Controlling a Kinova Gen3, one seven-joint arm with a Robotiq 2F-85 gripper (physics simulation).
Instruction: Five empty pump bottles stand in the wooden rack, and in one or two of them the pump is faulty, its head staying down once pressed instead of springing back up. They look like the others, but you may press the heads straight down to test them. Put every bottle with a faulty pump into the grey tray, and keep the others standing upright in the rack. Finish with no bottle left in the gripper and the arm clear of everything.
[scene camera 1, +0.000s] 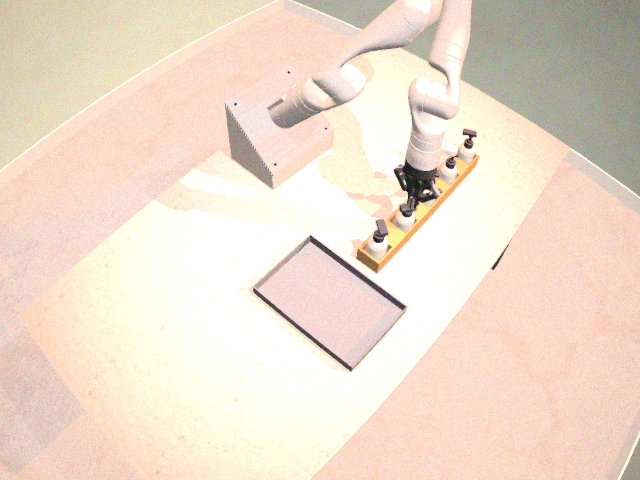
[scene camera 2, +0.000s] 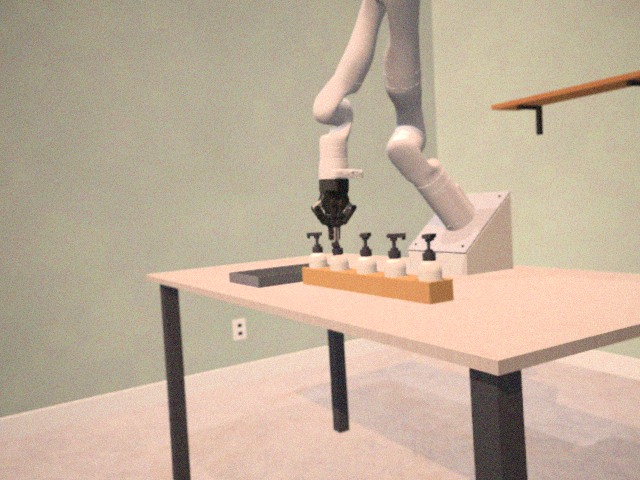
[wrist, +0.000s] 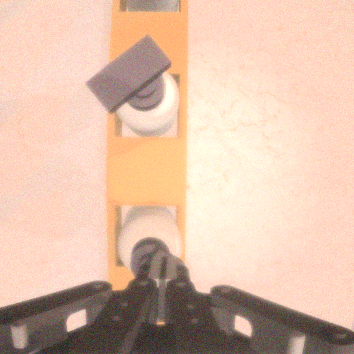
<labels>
The gripper shows in scene camera 1 (412, 206), in scene camera 2 and in the wrist view. A grey tray shows in scene camera 1 and in scene camera 2; in the wrist view it is out of frame. The same spot on the gripper: (scene camera 2: 336, 222) is (wrist: 150, 309). The same spot on the grey tray: (scene camera 2: 281, 275) is (scene camera 1: 383, 290).
</labels>
